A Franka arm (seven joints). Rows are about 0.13 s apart.
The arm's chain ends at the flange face. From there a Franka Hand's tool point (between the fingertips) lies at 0.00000 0.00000 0.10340 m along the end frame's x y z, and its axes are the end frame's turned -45 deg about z.
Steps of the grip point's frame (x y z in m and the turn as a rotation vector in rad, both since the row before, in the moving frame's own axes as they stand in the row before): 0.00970 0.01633 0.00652 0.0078 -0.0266 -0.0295; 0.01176 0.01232 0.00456 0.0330 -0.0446 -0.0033; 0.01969 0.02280 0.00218 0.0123 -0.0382 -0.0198; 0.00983 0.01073 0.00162 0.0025 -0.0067 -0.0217; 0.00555 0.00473 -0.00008 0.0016 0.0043 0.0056
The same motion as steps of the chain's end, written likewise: 0.02090 0.00328 0.00656 -0.0133 -0.0243 -0.0295; 0.02270 -0.00046 0.00472 -0.0082 -0.0549 -0.0033; 0.03372 0.00027 0.00226 -0.0183 -0.0357 -0.0198; 0.01521 0.00032 0.00162 -0.0030 -0.0065 -0.0217; 0.00707 -0.00015 -0.00008 0.0042 0.0019 0.0056
